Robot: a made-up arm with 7 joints.
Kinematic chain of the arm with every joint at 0, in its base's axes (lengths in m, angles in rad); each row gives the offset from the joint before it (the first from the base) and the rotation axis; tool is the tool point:
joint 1: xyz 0 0.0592 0 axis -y
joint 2: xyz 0 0.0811 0 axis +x
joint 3: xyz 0 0 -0.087 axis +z
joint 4: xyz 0 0 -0.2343 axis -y
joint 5: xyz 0 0 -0.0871 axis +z
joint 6: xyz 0 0 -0.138 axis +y
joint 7: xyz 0 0 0 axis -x
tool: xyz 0 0 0
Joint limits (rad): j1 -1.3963..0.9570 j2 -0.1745..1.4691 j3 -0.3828..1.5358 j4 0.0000..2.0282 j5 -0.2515..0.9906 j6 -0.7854..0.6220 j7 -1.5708..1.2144
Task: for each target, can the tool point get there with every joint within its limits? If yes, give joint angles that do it. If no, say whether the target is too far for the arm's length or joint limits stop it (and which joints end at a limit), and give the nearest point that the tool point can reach.
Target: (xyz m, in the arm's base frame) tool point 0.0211 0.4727 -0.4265
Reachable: yes | joints 0.0150 0.5490 1.3333 0.2816 0.7460 0.0665 -0.3133
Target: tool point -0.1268 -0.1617 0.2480
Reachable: no: joint limits stop it (at a limit: joint 1, joint 2, joint 3, joint 4) | nearest point 0.2758 0.0275 0.0348 | short by 0.493 m
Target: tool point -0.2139 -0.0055 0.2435
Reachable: no: joint limits stop it (at a limit: joint 1, joint 2, joint 4) | nearest point -0.1121 0.3809 0.1398 | short by 0.413 m
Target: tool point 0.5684 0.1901 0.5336
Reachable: no: too far | nearest point 0.3422 0.2236 0.0286 | short by 0.554 m
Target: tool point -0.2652 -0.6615 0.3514
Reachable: no: too far | nearest point -0.5299 0.0454 -0.0934 | short by 0.876 m
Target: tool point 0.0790 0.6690 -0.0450
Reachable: yes | joints 0.3064 1.3344 0.7622 0.3888 0.5403 0.0074 -0.5467
